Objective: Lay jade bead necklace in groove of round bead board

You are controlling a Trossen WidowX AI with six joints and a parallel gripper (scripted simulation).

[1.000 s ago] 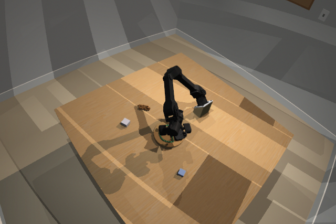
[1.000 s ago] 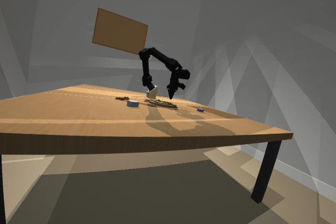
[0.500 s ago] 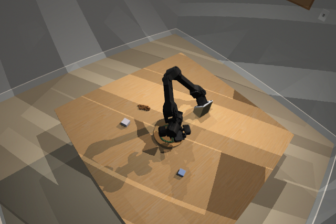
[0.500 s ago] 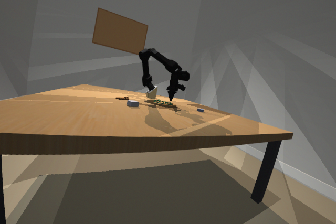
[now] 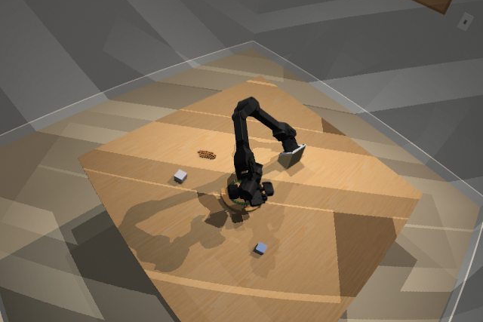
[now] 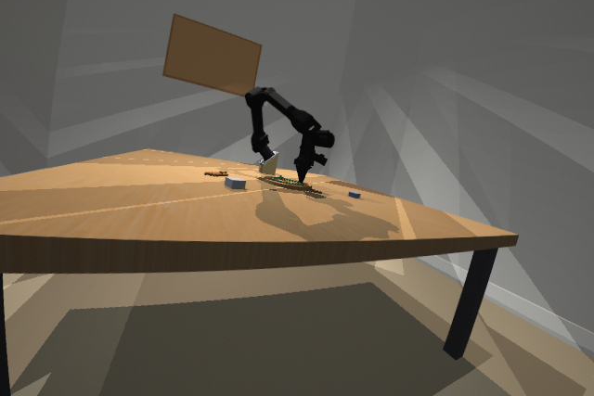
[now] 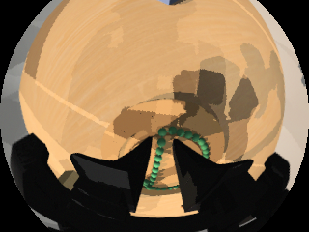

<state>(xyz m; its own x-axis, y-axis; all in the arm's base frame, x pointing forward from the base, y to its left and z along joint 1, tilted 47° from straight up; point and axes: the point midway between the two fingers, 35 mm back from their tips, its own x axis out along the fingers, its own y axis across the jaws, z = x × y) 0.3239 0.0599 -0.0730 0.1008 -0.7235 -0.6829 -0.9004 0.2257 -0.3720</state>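
My gripper tip is now 10 mm past the round wooden bead board, 50 mm to the left of it and 10 mm above it. Round my gripper tip: blue block 80 mm ahead, 210 mm to the left, 10 mm below; pale grey block 190 mm ahead, 270 mm to the right.
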